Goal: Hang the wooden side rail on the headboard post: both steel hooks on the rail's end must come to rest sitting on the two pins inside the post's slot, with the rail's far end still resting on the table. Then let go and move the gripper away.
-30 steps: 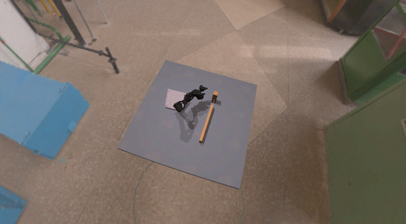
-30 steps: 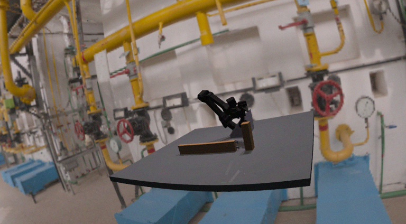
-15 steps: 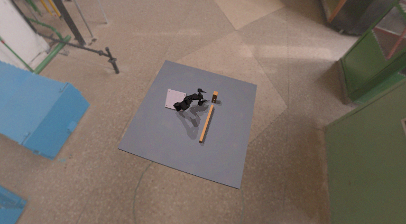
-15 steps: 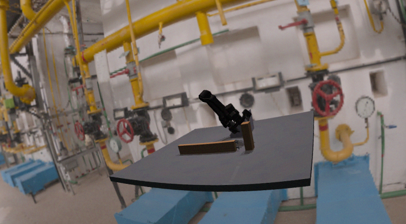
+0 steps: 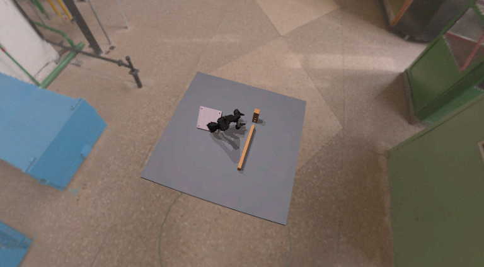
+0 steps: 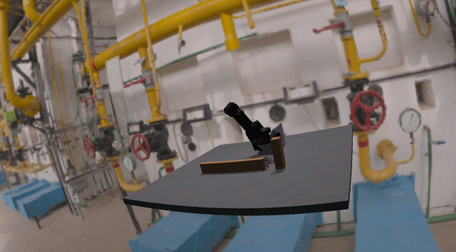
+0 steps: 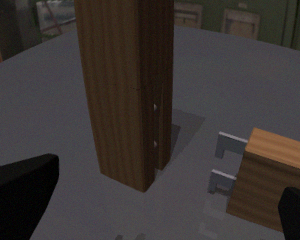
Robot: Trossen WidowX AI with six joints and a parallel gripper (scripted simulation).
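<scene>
The headboard post is 100 mm ahead of my gripper tip, 70 mm to the left of it and 20 mm below it.
</scene>
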